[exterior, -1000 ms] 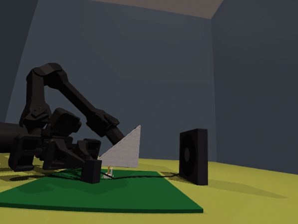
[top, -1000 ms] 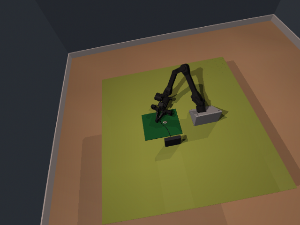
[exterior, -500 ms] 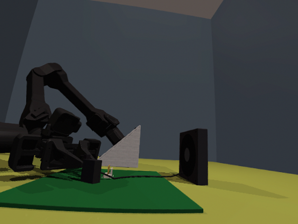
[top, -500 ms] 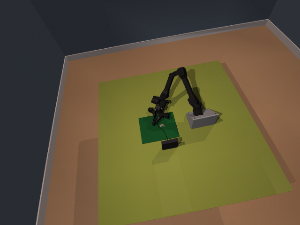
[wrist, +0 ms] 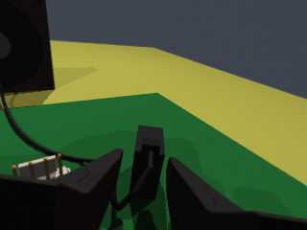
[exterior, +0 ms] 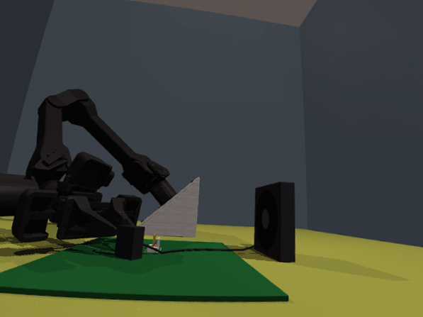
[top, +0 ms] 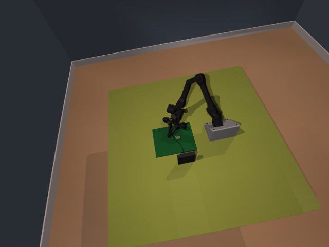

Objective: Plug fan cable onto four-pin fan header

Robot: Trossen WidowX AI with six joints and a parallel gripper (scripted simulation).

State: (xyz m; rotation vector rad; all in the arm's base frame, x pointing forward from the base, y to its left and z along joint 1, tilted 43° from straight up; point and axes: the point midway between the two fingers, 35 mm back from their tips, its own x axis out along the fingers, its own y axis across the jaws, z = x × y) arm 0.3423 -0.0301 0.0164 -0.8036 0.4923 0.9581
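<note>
Now: the black plug 1 cm ahead of my gripper tip, 1 cm to the left of it and 1 cm below it. Also, from my gripper tip: black fan: 10 cm behind, 22 cm to the left, 2 cm above; green board: 2 cm behind, 4 cm to the left, 5 cm below; white four-pin header: 6 cm behind, 3 cm to the left, 3 cm below.
</note>
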